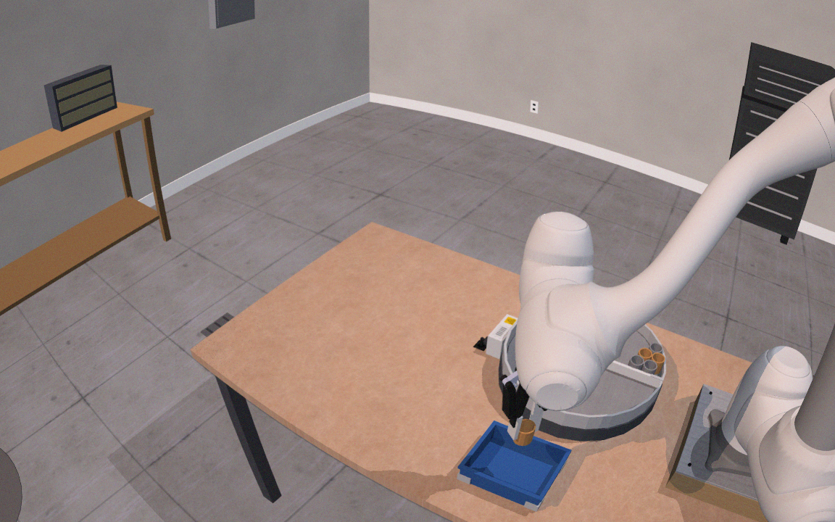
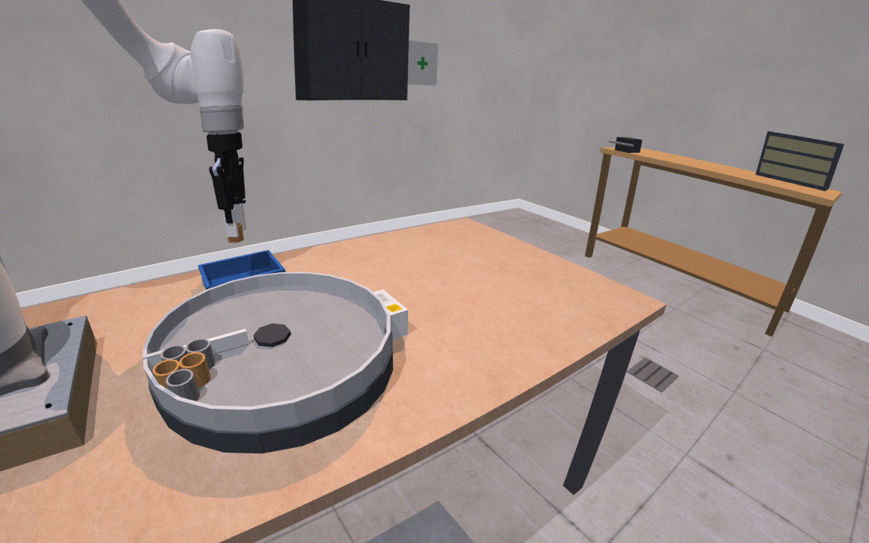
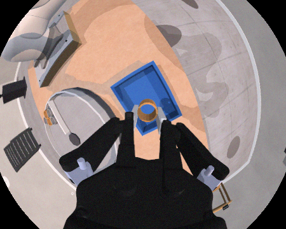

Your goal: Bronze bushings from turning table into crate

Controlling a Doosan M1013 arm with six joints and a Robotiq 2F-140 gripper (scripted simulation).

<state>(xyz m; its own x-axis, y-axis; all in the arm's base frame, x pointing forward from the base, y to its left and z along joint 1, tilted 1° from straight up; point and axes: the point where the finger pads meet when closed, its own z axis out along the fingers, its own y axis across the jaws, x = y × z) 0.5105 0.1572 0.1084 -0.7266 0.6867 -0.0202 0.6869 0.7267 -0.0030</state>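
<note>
My hand is 15 cm above the blue crate. Round my hand: grey turning table: 34 cm to the right, 12 cm below, 7 cm behind.
</note>
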